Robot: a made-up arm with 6 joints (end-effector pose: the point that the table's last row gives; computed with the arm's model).
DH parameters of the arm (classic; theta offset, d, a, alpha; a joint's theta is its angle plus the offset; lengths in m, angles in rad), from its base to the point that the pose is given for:
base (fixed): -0.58 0 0.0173 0
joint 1: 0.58 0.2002 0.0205 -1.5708
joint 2: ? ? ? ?
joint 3: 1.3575 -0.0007 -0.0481 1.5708
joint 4: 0 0.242 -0.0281 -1.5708
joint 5: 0 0.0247 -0.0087 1.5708
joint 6: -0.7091 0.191 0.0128 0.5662
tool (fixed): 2.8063 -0.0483 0 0
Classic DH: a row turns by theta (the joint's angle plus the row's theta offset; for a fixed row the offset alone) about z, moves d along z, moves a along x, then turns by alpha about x.
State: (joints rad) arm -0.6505 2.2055 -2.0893 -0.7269 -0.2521 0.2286
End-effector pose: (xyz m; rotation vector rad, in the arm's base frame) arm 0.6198 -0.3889 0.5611 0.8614 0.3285 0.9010
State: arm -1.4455 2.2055 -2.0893 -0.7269 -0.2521 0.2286
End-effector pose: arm 0.1675 -0.7073 0.5611 0.8888 -0.0295 0.1609
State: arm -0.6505 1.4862 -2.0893 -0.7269 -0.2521 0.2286
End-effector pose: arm 0.2944 -0.1412 0.9269 0.1832 0.0187 0.9867
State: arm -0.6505 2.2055 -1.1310 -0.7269 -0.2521 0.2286
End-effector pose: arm 0.5179 -0.3113 0.2196 1.7428 0.7411 0.6370
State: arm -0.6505 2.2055 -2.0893 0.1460 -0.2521 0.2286
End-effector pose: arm 0.6018 -0.4148 0.6073 1.2052 -0.4845 1.2006
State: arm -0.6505 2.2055 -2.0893 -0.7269 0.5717 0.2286
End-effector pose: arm 0.5463 -0.4306 0.4746 1.4287 0.3384 0.2231
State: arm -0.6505 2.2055 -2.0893 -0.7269 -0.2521 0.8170
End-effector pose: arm 0.6270 -0.3741 0.5642 1.1844 -0.1076 1.1989
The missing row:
joint 2: 0.126 0 -0.4327 0
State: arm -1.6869 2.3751 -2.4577 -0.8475 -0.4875 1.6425
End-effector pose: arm 0.0522 -0.7304 0.6074 0.7504 -0.9502 0.9970
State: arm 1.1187 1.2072 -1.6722 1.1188 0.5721 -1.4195
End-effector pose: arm 0.0625 0.2088 0.8313 0.2004 1.2034 2.8554
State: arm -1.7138 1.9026 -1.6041 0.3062 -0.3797 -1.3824
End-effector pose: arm -0.0959 -0.6129 0.6267 0.8586 0.2261 -0.6758
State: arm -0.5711 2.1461 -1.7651 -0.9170 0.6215 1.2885
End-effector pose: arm 0.5556 -0.3661 0.4000 1.7580 -0.4448 0.2538
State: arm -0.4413 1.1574 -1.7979 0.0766 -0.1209 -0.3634
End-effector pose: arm 0.1518 -0.0489 0.9339 0.3670 -0.1718 1.2381
